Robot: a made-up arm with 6 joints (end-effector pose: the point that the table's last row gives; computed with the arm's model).
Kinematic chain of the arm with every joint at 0, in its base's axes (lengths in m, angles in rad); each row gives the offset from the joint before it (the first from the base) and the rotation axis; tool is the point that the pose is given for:
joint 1: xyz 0 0 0.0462 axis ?
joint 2: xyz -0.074 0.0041 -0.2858 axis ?
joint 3: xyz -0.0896 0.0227 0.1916 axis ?
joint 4: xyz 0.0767 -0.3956 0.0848 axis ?
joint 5: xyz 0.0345 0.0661 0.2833 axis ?
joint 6: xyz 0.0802 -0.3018 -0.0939 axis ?
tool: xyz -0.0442 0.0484 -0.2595
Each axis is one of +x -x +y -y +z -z.
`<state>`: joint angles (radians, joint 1 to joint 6).
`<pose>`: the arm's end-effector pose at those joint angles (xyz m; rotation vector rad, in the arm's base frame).
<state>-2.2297 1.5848 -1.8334 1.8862 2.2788 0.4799</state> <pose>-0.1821 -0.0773 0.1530 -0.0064 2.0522 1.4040</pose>
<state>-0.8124 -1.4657 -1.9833 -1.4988 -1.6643 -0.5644</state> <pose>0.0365 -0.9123 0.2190 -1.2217 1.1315 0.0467</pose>
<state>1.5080 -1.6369 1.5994 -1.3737 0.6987 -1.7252</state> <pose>0.1258 0.4126 0.3541 1.8675 -0.4681 -1.8181</pose>
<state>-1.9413 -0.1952 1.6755 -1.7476 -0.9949 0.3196</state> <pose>0.0329 0.5671 0.5539 -2.8214 0.0827 -0.1791</pose>
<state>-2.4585 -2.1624 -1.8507 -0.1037 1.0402 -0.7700</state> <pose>0.0335 -0.3221 0.0969 -0.2938 -1.2711 1.0809</pose>
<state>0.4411 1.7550 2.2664 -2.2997 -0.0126 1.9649</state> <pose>0.0459 -0.4124 -0.4773 0.0368 0.7601 0.5327</pose>
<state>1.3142 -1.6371 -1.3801 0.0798 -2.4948 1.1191</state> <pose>0.7084 -0.2638 -0.1007 -0.8424 -0.2671 2.3025</pose>
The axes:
joint 1: +y
joint 2: -z
joint 3: +z
joint 4: -y
joint 5: +x
joint 6: -y

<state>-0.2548 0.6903 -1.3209 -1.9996 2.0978 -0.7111</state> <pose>-0.2209 -0.1953 -0.0224 -2.0622 0.6847 0.6676</pose>
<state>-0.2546 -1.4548 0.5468 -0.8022 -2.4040 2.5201</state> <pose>-0.2712 0.4638 0.0191 -0.4168 -0.0166 -1.6496</pose>
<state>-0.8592 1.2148 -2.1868 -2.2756 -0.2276 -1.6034</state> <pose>-0.1360 0.7644 -0.2567 2.1126 -0.1426 2.1267</pose>
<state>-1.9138 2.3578 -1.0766 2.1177 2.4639 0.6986</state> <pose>-0.1219 -0.1224 0.3655 0.3653 2.4419 1.2141</pose>
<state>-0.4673 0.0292 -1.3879 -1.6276 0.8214 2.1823</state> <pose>-0.4122 -0.2148 -0.5736 -0.1437 -0.5106 -2.2834</pose>
